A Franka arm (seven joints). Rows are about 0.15 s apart.
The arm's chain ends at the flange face. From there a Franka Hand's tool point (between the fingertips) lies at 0.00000 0.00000 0.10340 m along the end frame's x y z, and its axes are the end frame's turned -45 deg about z.
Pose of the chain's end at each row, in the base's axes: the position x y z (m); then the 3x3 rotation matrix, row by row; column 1 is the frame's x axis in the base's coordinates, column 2 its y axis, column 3 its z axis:
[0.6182 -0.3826 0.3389], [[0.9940 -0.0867 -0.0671], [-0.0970 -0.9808 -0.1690], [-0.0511 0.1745 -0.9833]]
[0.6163 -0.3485 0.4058], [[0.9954 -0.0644 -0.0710], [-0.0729 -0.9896 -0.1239], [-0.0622 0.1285 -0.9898]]
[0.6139 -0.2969 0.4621], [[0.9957 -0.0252 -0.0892], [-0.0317 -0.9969 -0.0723], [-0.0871 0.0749 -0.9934]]
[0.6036 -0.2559 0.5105], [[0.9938 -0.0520 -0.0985], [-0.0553 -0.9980 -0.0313], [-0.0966 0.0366 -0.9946]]
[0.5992 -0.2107 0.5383], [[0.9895 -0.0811 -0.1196], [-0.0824 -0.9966 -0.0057], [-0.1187 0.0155 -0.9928]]
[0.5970 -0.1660 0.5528], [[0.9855 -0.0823 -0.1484], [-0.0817 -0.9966 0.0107], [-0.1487 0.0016 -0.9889]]
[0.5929 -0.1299 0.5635], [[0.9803 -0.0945 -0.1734], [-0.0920 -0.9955 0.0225], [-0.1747 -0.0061 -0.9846]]
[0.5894 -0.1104 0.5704], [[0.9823 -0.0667 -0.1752], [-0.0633 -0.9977 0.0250], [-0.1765 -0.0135 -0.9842]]
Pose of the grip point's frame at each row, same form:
[0.6113 -0.4001 0.2372], [[0.7642 0.6416 -0.0671], [0.6249 -0.7621 -0.1690], [-0.1595 0.0873 -0.9833]]
[0.6090 -0.3613 0.3035], [[0.7494 0.6583 -0.0710], [0.6482 -0.7513 -0.1239], [-0.1348 0.0469 -0.9898]]
[0.6047 -0.3044 0.3594], [[0.7219 0.6862 -0.0892], [0.6825 -0.7273 -0.0723], [-0.1146 -0.0086 -0.9934]]
[0.5934 -0.2591 0.4077], [[0.7395 0.6660 -0.0985], [0.6666 -0.7448 -0.0313], [-0.0942 -0.0424 -0.9946]]
[0.5868 -0.2113 0.4356], [[0.7570 0.6423 -0.1196], [0.6464 -0.7630 -0.0057], [-0.0949 -0.0730 -0.9928]]
[0.5817 -0.1649 0.4505], [[0.7550 0.6387 -0.1484], [0.6469 -0.7625 0.0107], [-0.1063 -0.1040 -0.9889]]
[0.5750 -0.1276 0.4617], [[0.7600 0.6264 -0.1734], [0.6389 -0.7690 0.0225], [-0.1192 -0.1278 -0.9846]]
[0.5713 -0.1078 0.4686], [[0.7418 0.6474 -0.1752], [0.6607 -0.7502 0.0250], [-0.1153 -0.1344 -0.9842]]

